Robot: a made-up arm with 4 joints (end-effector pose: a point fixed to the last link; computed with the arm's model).
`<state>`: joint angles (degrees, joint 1 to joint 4).
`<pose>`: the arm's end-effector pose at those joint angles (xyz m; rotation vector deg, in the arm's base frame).
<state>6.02 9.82 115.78 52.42</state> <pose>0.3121 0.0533 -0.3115 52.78 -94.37 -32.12</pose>
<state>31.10 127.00 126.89 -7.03</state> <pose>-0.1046 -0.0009 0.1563 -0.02 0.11 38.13</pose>
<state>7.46 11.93 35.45 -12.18</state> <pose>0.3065 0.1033 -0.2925 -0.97 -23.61 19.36</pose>
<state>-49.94 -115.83 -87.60 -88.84</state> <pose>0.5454 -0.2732 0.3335 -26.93 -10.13 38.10</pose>
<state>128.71 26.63 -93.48 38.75</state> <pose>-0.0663 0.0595 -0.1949 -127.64 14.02 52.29</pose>
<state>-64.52 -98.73 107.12 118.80</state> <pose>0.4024 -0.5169 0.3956 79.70 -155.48 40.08</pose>
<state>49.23 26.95 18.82 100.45</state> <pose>-0.1018 0.0300 -0.3023 -8.11 2.20 -51.13</pose>
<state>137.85 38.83 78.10 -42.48</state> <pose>-0.2207 0.0243 -0.2199 -44.65 40.65 -169.24</pose>
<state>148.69 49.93 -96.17 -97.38</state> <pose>-0.0400 -0.2780 -0.1946 67.83 -141.23 -40.03</pose>
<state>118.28 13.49 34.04 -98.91</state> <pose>-0.3724 0.1412 -0.3002 -4.53 26.56 -140.87</pose>
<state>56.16 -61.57 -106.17 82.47</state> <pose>0.1737 0.3658 0.0778 -42.08 15.89 -24.96</pose>
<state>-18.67 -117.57 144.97 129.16</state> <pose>0.4326 0.0301 0.5392 -99.83 69.27 -102.46</pose>
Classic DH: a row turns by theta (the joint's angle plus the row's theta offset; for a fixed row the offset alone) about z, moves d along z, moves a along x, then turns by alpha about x. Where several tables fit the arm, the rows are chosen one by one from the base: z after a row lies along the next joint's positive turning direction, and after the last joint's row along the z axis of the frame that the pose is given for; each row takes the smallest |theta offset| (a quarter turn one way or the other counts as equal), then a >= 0, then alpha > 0; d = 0 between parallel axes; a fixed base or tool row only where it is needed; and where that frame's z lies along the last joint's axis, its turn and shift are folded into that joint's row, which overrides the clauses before.
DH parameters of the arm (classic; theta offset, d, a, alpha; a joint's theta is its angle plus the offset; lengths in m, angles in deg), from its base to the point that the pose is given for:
joint 1: 0 0.1 0.185 -90
joint 2: 72.61 0 0.3647 180
joint 3: 72.61 -0.159 -0.03 90
joint 4: 54 0 0.1446 180
tool (fixed): 54 -0.066 0 0

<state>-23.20 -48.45 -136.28 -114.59</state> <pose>0.5290 0.0833 -0.0927 89.54 34.56 71.33</pose>
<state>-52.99 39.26 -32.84 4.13</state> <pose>0.0293 0.0213 -0.3028 30.94 68.12 -49.14</pose>
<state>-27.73 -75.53 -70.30 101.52</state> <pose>0.3951 -0.0958 0.0381 3.92 -5.22 -129.14</pose>
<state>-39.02 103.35 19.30 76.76</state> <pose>-0.1688 0.2005 0.1912 -31.46 92.04 -91.42</pose>
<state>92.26 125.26 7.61 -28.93</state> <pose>-0.0871 -0.2711 0.1531 -69.92 113.36 70.20</pose>
